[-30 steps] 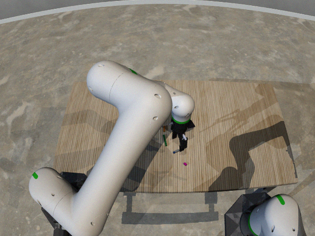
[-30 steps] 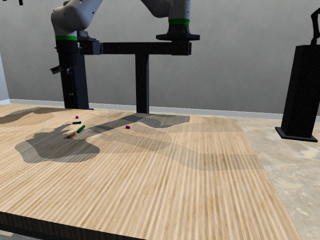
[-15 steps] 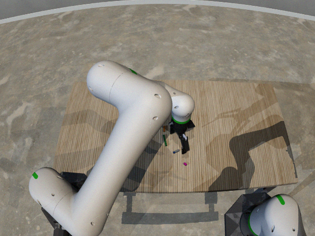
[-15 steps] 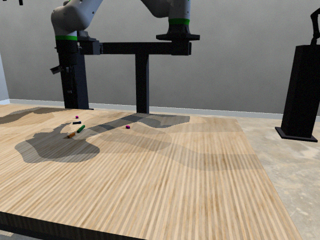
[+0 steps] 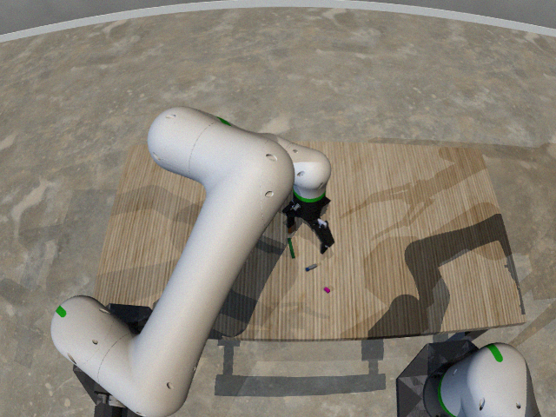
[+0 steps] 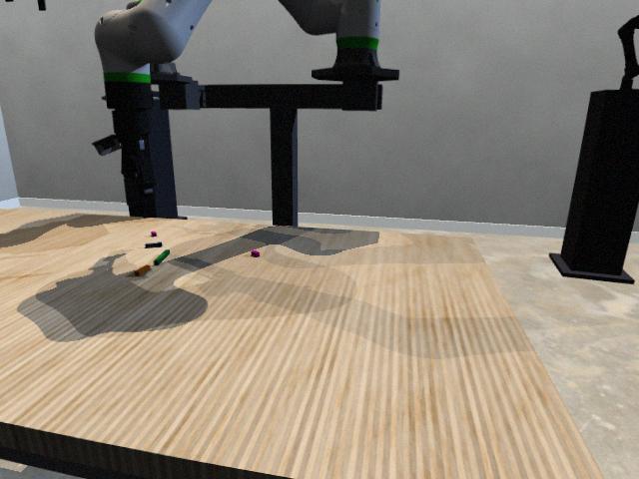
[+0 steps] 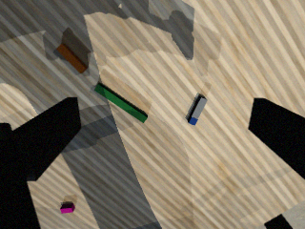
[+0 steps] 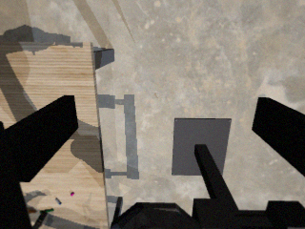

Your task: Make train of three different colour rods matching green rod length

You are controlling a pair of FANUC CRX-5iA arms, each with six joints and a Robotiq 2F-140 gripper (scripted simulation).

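Note:
My left gripper is now 10 cm short of the orange rod, 7 cm to the right of it and 11 cm above it. Also, from my left hand: grey rod (5 cm behind, 3 cm to the right, 11 cm below); then green rod (1 cm ahead, 6 cm to the left, 11 cm below); then blue rod (7 cm behind, 1 cm to the right, 11 cm below).

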